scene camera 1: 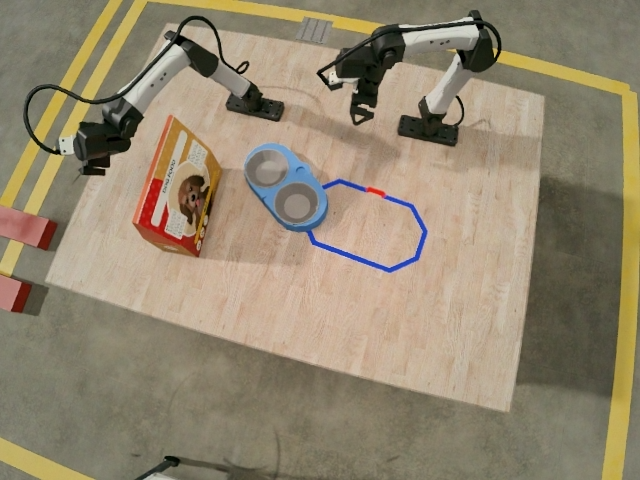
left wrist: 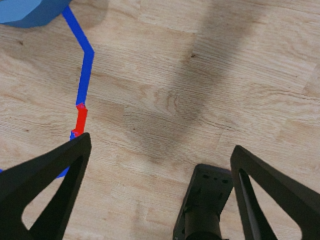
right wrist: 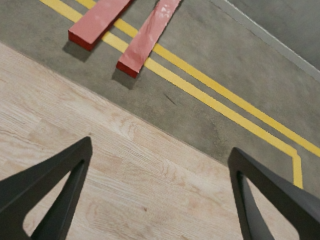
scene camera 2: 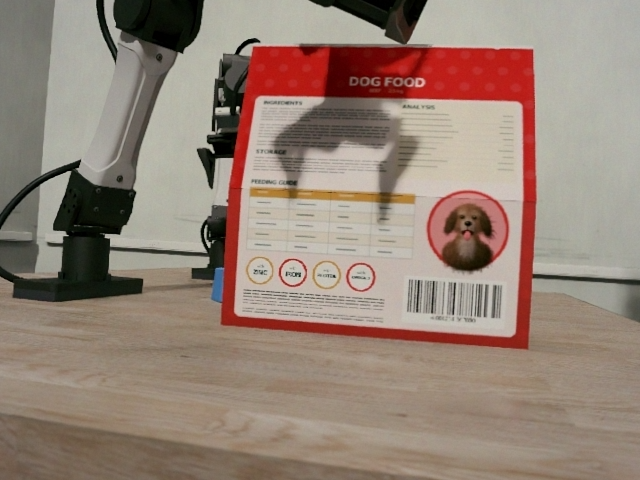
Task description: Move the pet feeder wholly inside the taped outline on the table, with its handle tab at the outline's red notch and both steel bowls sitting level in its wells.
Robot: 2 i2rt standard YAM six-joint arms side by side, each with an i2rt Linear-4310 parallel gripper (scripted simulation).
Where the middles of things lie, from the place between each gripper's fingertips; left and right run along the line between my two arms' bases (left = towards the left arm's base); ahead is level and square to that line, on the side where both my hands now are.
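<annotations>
There is the dog food box (scene camera 2: 377, 190), 20 mm ahead of my right hand, 250 mm to the left of it and 130 mm below it. As for the blue pet feeder (scene camera 1: 296, 168), my right hand is 100 mm past it, 530 mm to the right of it and 260 mm above it.
Counted from my left hand, the dog food box is 47 cm to the right, 31 cm ahead and 5 cm below. With the blue pet feeder, my left hand is 19 cm above it, 19 cm short of it and 19 cm to the left of it. Going by their middles, the feeder is the nearest to my left hand of the things named here. By its middle, the feeder is also nearer to my left hand than to my right hand.
</annotations>
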